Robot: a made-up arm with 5 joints. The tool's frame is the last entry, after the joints. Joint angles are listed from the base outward. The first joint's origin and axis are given. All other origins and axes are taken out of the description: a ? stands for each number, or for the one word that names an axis. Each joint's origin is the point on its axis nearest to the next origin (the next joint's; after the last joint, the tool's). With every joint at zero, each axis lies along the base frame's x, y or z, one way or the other. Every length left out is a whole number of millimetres.
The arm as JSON. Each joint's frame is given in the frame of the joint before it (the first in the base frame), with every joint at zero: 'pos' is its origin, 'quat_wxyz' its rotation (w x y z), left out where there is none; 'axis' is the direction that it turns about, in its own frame. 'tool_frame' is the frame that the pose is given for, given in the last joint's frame.
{
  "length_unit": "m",
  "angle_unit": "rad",
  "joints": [
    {
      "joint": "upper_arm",
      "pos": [
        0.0,
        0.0,
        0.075
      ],
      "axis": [
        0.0,
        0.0,
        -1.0
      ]
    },
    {
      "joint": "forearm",
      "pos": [
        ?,
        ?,
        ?
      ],
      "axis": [
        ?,
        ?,
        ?
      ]
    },
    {
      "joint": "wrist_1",
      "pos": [
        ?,
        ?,
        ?
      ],
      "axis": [
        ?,
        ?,
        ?
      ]
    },
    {
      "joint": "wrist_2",
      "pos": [
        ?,
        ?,
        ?
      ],
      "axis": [
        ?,
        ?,
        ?
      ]
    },
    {
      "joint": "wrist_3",
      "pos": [
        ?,
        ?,
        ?
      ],
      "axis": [
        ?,
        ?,
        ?
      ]
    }
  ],
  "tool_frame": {
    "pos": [
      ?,
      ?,
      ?
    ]
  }
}
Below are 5 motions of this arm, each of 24 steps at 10 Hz.
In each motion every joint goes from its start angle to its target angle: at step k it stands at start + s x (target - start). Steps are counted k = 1, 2, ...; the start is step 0. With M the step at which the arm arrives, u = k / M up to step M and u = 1 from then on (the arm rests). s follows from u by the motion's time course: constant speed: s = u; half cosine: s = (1 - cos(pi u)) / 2; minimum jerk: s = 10 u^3 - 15 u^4 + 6 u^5.
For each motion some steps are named. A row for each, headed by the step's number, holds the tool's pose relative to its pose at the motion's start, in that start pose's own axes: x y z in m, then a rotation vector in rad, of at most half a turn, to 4 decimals.
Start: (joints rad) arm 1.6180 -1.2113 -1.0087 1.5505 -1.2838
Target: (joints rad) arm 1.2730 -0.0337 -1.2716 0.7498 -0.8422
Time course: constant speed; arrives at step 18
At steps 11, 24:
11: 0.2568 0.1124 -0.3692 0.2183 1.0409 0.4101
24: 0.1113 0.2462 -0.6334 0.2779 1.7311 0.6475

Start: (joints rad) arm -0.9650 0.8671 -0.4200 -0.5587 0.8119
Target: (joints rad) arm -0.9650 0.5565 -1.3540 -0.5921 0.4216
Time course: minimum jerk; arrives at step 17
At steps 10, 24:
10: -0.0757 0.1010 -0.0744 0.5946 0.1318 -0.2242
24: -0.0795 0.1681 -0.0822 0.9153 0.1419 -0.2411

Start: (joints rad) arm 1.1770 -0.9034 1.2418 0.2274 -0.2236
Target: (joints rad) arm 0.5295 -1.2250 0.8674 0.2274 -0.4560
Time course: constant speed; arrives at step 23
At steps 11, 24:
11: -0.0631 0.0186 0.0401 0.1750 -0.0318 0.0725
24: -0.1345 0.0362 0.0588 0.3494 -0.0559 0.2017

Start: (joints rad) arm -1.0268 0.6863 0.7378 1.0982 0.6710
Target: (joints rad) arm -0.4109 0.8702 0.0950 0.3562 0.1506
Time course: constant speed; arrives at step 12
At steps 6, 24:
6: -0.2612 -0.1279 0.1500 -0.1464 0.7423 -0.3470
24: -0.4416 -0.1300 0.3922 -0.1082 1.3757 -0.8080

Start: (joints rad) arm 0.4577 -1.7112 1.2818 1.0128 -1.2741
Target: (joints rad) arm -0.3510 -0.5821 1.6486 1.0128 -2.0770
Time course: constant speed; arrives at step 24
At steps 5, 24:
5: -0.1207 0.0266 0.0237 -0.1044 -0.2241 0.0685
24: -0.5053 0.0260 -0.3739 -0.2858 -1.1381 0.0105

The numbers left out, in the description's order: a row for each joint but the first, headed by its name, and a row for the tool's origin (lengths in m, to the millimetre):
forearm: xyz 0.277 0.004 0.0, axis 0.0 0.0 1.0
wrist_1: xyz 0.078 -0.092 0.0, axis -1.0 0.0 0.0
wrist_2: xyz 0.0 -0.27 0.064, axis 0.0 -1.0 0.0
wrist_3: xyz 0.293 0.0 0.027, axis 0.0 -1.0 0.0
tool: xyz -0.084 0.0 -0.094

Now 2 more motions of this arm.
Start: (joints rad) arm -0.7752 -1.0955 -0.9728 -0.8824 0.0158
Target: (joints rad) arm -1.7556 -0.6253 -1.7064 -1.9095 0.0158
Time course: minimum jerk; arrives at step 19
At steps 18, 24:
18: -0.2889 0.0813 -0.3858 -0.2620 2.4110 0.7787
24: -0.2895 0.0811 -0.3857 -0.2623 2.4144 0.7793

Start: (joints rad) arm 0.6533 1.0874 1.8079 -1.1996 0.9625
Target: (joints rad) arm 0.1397 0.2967 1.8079 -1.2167 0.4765
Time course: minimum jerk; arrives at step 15
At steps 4, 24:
4: -0.0022 -0.0013 0.0114 -0.0021 0.0941 0.0077
24: -0.0242 -0.0197 0.1362 -0.0312 0.7723 0.0587

